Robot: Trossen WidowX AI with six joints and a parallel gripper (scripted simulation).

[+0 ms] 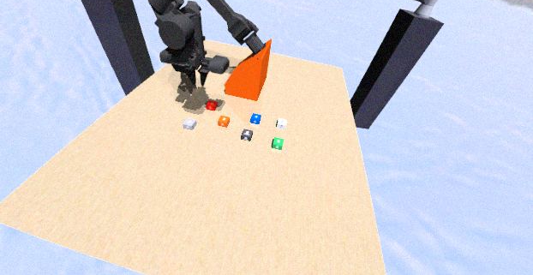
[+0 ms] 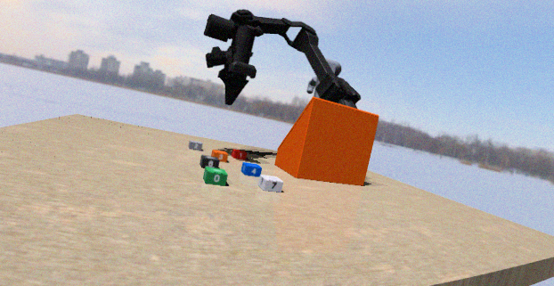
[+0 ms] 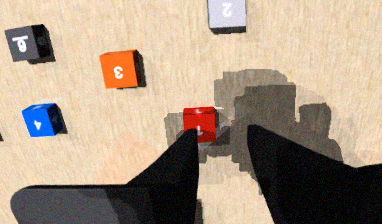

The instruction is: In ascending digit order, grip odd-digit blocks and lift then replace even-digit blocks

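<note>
My gripper tip is 6 cm short of the grey block, 3 cm to the left of it and 12 cm above it. Round my gripper tip: black block (7 cm ahead, 17 cm to the left, 12 cm below); then red block (5 cm behind, 2 cm to the left, 12 cm below); then orange block (2 cm ahead, 8 cm to the left, 12 cm below).
</note>
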